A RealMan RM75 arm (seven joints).
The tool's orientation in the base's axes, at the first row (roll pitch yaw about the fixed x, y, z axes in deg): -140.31, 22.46, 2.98
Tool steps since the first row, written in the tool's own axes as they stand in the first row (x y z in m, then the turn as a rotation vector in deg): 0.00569, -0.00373, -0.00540, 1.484, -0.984, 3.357; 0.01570, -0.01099, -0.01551, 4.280, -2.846, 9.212; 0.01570, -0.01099, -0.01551, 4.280, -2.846, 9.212; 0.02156, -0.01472, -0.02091, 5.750, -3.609, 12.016; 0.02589, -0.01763, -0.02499, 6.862, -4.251, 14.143; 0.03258, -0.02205, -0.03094, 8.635, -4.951, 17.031; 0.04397, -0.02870, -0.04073, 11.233, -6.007, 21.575; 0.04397, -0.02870, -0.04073, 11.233, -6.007, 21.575; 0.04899, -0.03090, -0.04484, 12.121, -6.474, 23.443; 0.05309, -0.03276, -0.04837, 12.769, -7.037, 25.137; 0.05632, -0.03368, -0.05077, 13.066, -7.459, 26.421
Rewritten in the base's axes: 0.00778, -0.00017, 0.00387, 0.473, 2.930, -2.373; 0.02180, -0.00032, 0.01152, 1.519, 8.163, -6.506; 0.02180, -0.00032, 0.01152, 1.519, 8.163, -6.506; 0.02973, -0.00048, 0.01532, 2.115, 10.575, -8.612; 0.03565, -0.00054, 0.01829, 2.577, 12.454, -10.170; 0.04467, -0.00047, 0.02257, 3.412, 14.884, -12.488; 0.05973, -0.00082, 0.02911, 4.540, 18.662, -16.089; 0.05973, -0.00082, 0.02911, 4.540, 18.662, -16.089; 0.06616, -0.00142, 0.03141, 4.844, 20.232, -17.481; 0.07147, -0.00197, 0.03345, 5.003, 21.758, -18.601; 0.07543, -0.00259, 0.03447, 4.944, 22.901, -19.379
